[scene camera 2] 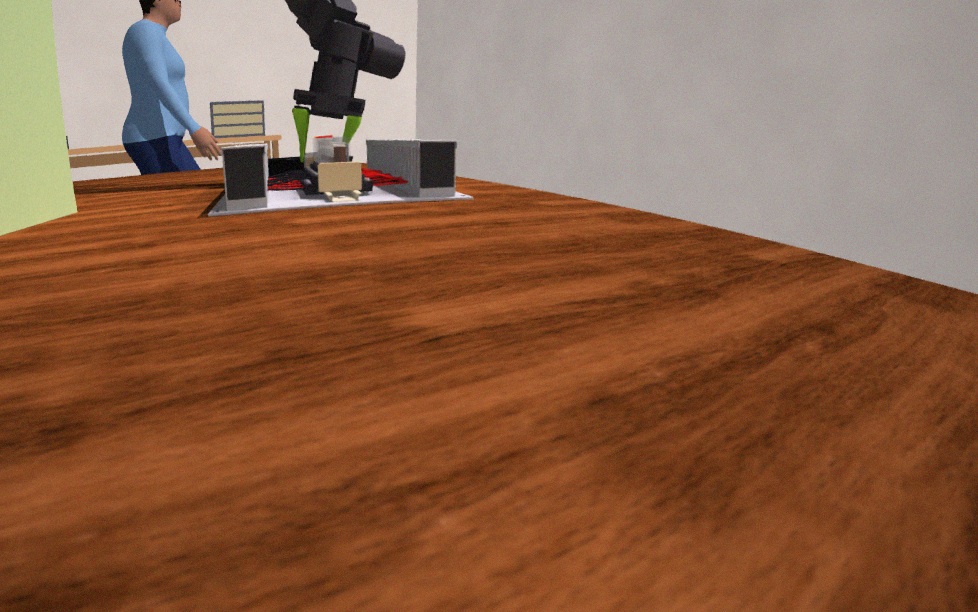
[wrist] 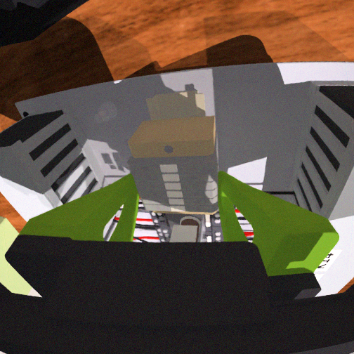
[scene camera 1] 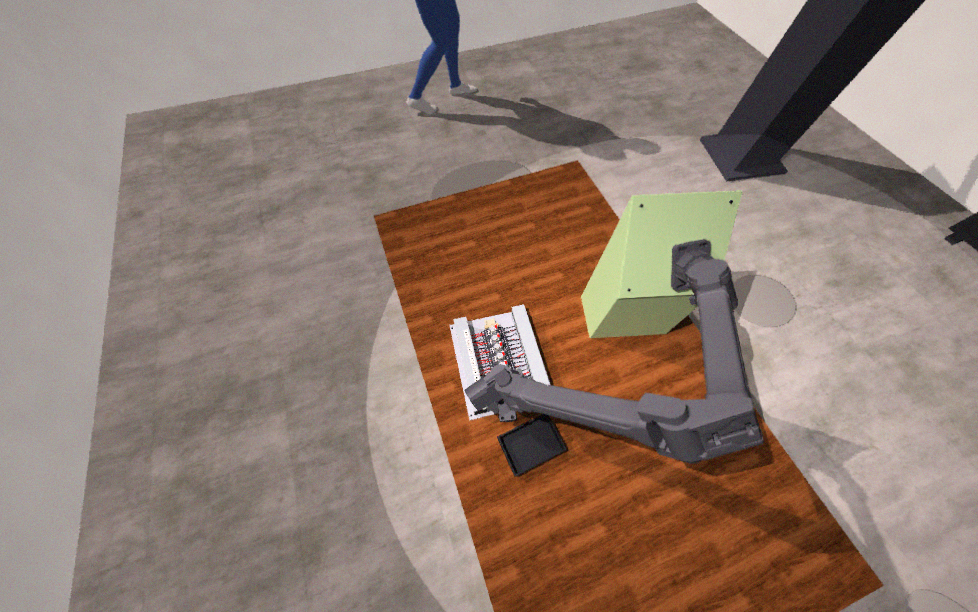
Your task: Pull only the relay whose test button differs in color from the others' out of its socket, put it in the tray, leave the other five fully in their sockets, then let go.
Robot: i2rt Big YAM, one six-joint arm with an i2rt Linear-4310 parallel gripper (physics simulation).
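Where they show: arm's base at its link origin: (scene camera 1: 688, 264).
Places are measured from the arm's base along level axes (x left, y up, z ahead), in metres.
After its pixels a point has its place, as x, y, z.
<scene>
A row of relays (scene camera 1: 497, 344) @[0.029, -0.286, 0.488] stands on a white panel (scene camera 1: 458, 360) @[0.039, -0.351, 0.615] (scene camera 2: 284, 204) @[-0.083, -0.351, 0.433]. My gripper (scene camera 2: 324, 150) @[0.159, -0.325, 0.474] (wrist: 177, 178) points down at the tray end of this row, its green fingers down either side. In the wrist view the fingertips lie against both sides of a large grey block with a tan end face, apparently the end relay (wrist: 175, 187), and look shut on it. It stands upright in the row. Its test button colour cannot be made out. Red buttons show on other relays. The black tray (scene camera 1: 507, 456) @[0.347, -0.319, 0.515] lies beside the panel; the arm hides this panel end in scene view 1.
Grey slotted wire ducts (scene camera 1: 530, 342) @[0.037, -0.291, 0.384] (scene camera 2: 245, 173) @[-0.097, -0.317, 0.398] (scene camera 2: 414, 165) @[-0.066, -0.318, 0.570] run along both sides of the relay row, with red and black wires between. A light green block (scene camera 1: 613, 313) @[0.033, -0.168, 0.152] stands on the wooden table (scene camera 1: 504, 238) @[-0.424, -0.354, 0.377] behind the panel. A person (scene camera 2: 155, 79) is beyond the table.
</scene>
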